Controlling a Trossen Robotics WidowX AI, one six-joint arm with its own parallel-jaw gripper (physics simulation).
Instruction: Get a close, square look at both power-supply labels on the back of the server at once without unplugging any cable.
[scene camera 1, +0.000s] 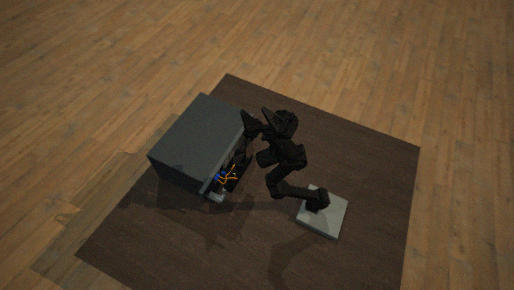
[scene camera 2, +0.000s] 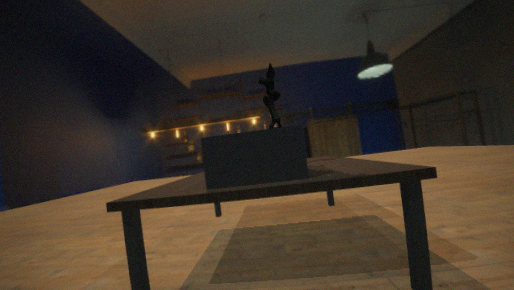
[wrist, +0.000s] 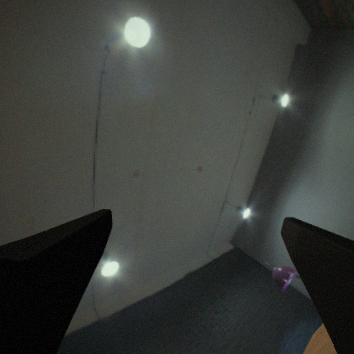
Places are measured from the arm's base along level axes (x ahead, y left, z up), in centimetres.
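Where they show: gripper, fingertip midpoint: (scene camera 1: 251, 109) (scene camera 2: 269, 65) (wrist: 198, 222); arm's base at its link origin: (scene camera 1: 312, 205).
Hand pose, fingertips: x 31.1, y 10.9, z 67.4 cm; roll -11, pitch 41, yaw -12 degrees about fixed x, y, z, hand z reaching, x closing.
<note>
Each offset is from my fingertips to the top centre of the thing. "*": to the spot under its first point. Level surfaces: height alone.
The server's dark grey box (scene camera 1: 192, 135) (scene camera 2: 255, 160) stands on the table. Its open back faces the arm in scene camera 1, with orange cables @(* dx +6.9, dy +1.6, dz -45.9 cm) (scene camera 1: 230, 177), blue plugs @(dx +13.9, dy +3.2, dz -48.9 cm) (scene camera 1: 217, 177) and black parts showing there. The power-supply labels cannot be made out in scene camera 1 and do not show in the wrist view. My gripper (scene camera 1: 253, 110) (wrist: 198, 222) is open, with nothing between its fingers. It is raised high near the far end of the open back, and the wrist camera faces the ceiling and walls. In scene camera 2 the gripper (scene camera 2: 270, 69) shows small, above the box.
The arm stands on a pale base plate (scene camera 1: 337, 220) on the dark table @(dz -70.8 cm) (scene camera 1: 360, 160) (scene camera 2: 370, 170). A light grey piece @(* dx +10.8, dy +8.3, dz -56.0 cm) (scene camera 1: 216, 196) sits at the near corner of the server's back. Lamps (wrist: 137, 32) (scene camera 2: 374, 70) hang from the ceiling. A purple lamp (wrist: 283, 276) shows beside the right finger.
</note>
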